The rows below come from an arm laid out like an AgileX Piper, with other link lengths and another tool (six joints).
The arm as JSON. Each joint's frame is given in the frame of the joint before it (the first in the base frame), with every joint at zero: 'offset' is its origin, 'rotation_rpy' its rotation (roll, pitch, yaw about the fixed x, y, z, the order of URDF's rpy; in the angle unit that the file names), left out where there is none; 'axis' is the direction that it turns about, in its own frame. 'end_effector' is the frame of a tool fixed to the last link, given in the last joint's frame.
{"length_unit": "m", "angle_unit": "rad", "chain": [
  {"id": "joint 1", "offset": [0.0, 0.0, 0.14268], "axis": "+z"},
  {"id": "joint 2", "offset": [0.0, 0.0, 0.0], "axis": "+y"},
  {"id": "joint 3", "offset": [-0.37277, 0.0, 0.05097], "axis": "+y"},
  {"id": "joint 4", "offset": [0.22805, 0.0, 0.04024], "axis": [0.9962, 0.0, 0.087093]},
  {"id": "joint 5", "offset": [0.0, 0.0, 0.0], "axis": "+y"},
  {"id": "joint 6", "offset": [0.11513, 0.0, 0.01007], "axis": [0.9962, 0.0, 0.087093]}
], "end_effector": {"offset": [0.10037, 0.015, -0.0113], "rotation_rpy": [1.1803, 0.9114, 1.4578]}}
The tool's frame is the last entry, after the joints.
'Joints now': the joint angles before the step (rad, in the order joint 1, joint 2, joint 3, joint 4, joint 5, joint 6). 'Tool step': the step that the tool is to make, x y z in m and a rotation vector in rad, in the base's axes. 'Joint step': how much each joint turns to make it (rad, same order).
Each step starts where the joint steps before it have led.
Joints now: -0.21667 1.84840 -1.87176 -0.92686 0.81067 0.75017
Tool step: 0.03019 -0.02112 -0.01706 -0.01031 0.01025 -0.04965
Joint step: -0.01272 0.12401 -0.14188 -0.01692 0.04352 0.00041
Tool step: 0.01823 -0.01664 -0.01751 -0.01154 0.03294 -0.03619
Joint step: -0.01085 0.09543 -0.11480 -0.00039 0.04681 -0.03413
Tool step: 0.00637 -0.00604 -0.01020 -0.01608 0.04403 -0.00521
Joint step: -0.00210 0.04240 -0.05033 0.00329 0.02683 -0.04849
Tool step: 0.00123 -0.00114 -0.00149 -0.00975 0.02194 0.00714
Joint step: -0.00065 0.00998 -0.01734 0.00687 0.00749 -0.03383
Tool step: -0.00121 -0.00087 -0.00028 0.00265 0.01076 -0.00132
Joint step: -0.00205 0.00300 -0.01182 0.01203 0.01135 -0.02026
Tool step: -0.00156 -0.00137 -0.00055 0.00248 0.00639 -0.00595
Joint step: -0.00210 0.00191 -0.00619 0.00475 0.00985 -0.00790
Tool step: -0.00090 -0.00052 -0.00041 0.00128 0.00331 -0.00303
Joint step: -0.00076 0.00023 -0.00106 0.00146 0.00448 -0.00251
